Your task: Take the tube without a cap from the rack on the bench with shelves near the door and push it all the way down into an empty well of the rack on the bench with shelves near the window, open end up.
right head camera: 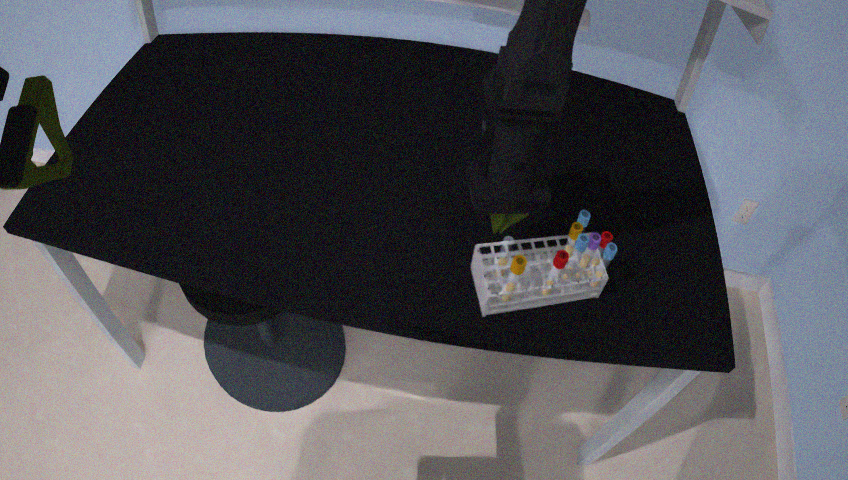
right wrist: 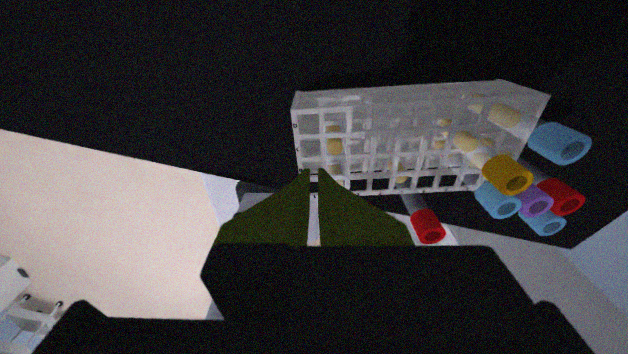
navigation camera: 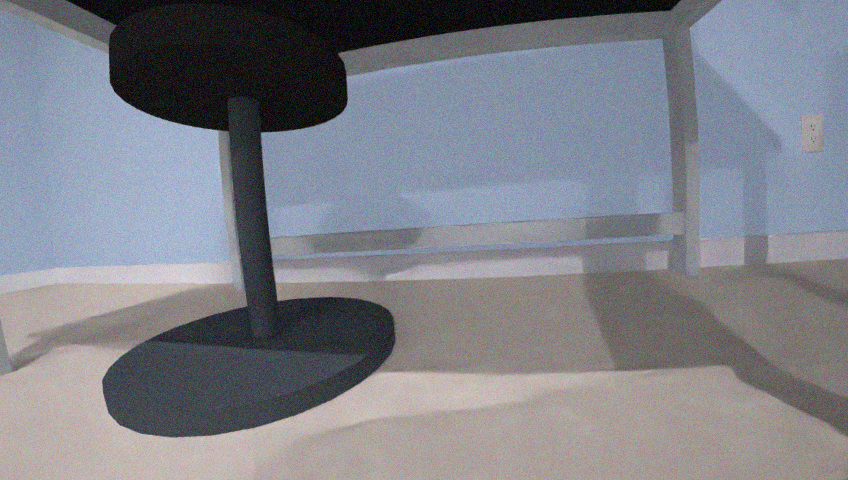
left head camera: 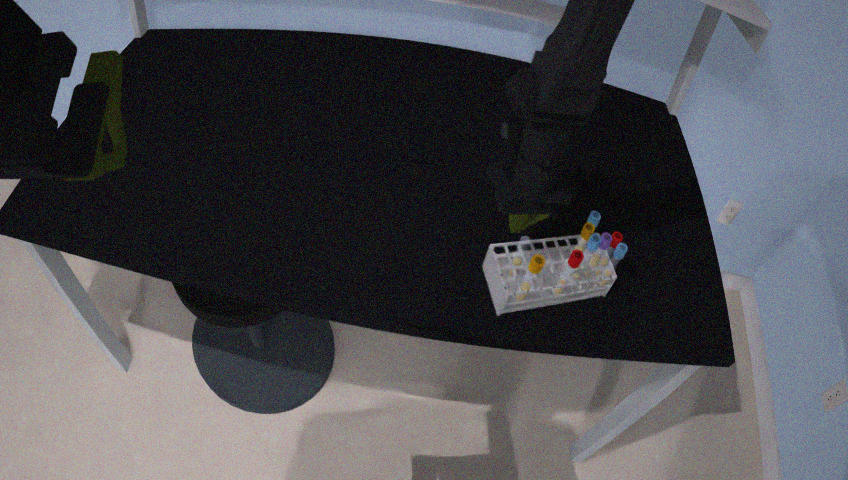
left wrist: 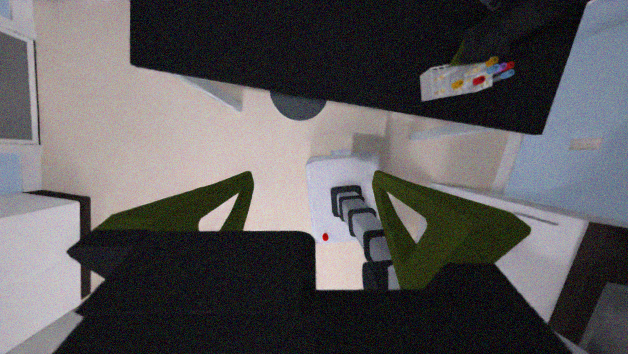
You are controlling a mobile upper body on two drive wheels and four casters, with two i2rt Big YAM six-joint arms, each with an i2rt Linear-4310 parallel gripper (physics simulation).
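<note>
A clear rack [left head camera: 490, 274] [right head camera: 478, 280] [left wrist: 426, 86] [right wrist: 400, 95] stands on the black bench. The uncapped tube [left head camera: 524, 240] [right head camera: 507, 241] shows as a clear rim upright in its back row, near the left end in the head views; its body is mostly hidden. My right gripper [left head camera: 526, 222] [right head camera: 505, 222] [right wrist: 313, 177] is shut and empty, its tips just behind and above the rack's back row, close to that rim in the head views. My left gripper [left wrist: 313, 177] is open and empty, far left of the rack. The window bench's rack is not recognisable here.
Yellow-capped [left head camera: 536, 264] and red-capped [left head camera: 575, 258] tubes stand in the rack, with several capped tubes crowded at its right end. The black bench [left head camera: 297, 148] has shelf posts [left head camera: 693, 65] behind. A stool [left head camera: 264, 371] [navigation camera: 238, 386] stands at its front edge. White cabinets [left wrist: 37, 250] show in the left wrist view.
</note>
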